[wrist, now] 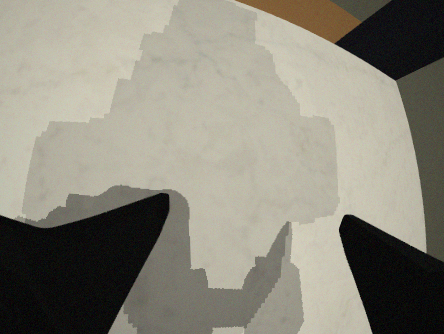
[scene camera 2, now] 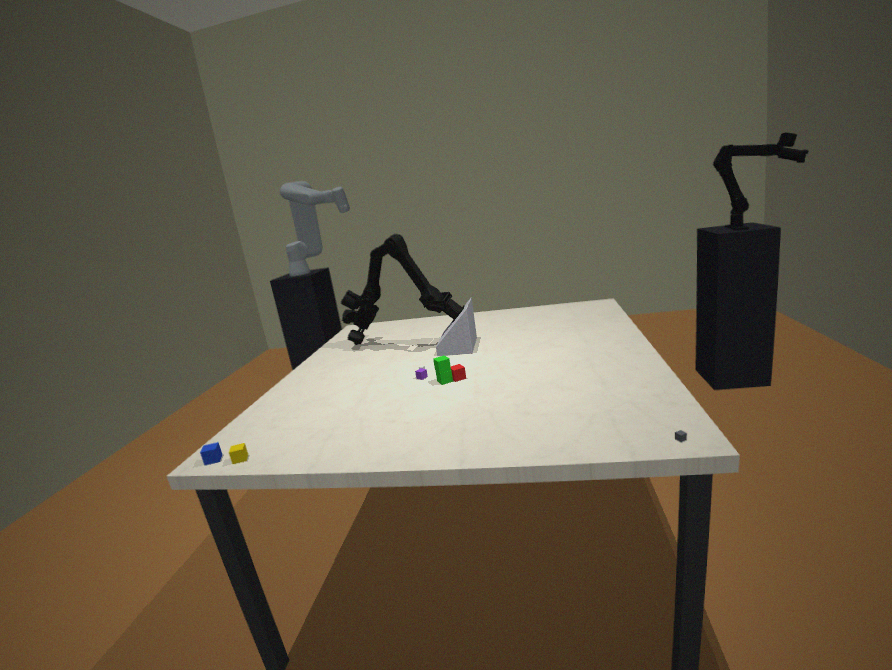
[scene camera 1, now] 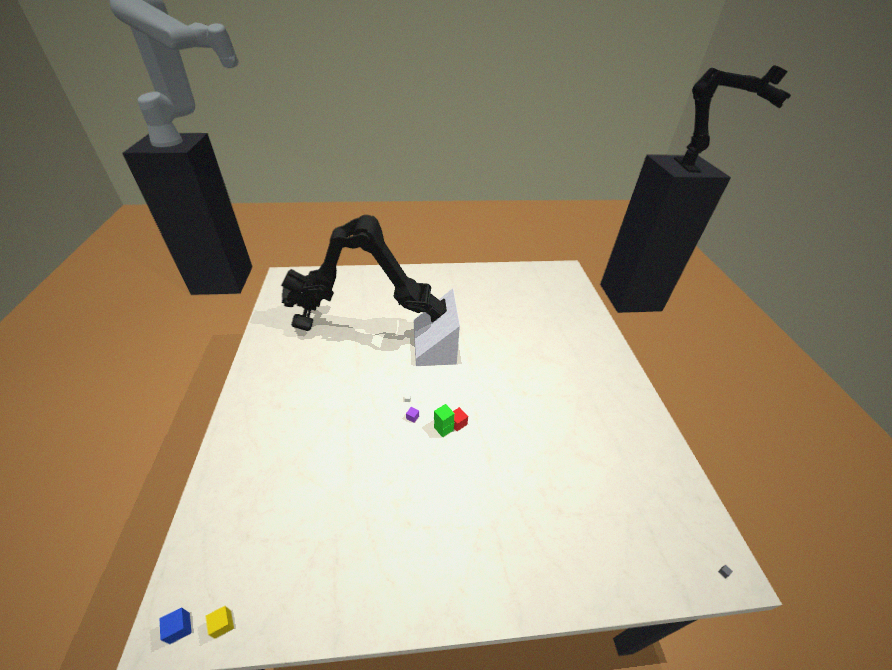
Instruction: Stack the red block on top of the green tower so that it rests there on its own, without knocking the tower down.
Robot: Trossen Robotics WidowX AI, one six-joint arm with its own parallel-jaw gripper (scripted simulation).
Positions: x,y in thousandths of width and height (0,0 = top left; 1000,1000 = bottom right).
Labels:
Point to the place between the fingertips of the gripper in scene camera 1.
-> At 337,463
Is the gripper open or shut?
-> Open.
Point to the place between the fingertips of the gripper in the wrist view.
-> At 578,639

